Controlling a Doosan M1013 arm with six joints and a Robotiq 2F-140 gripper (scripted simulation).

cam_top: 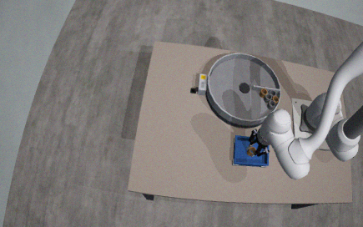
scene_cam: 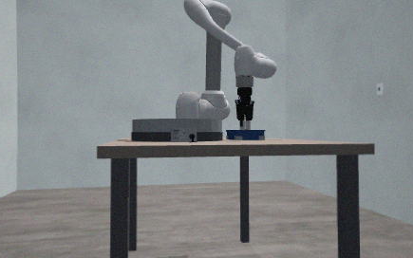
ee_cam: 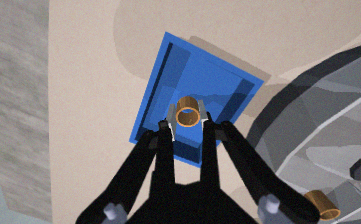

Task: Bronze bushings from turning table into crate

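My hand is 4 cm above the blue crate. Round my hand: grey turning table: 34 cm to the right, 11 cm ahead, 1 cm below.
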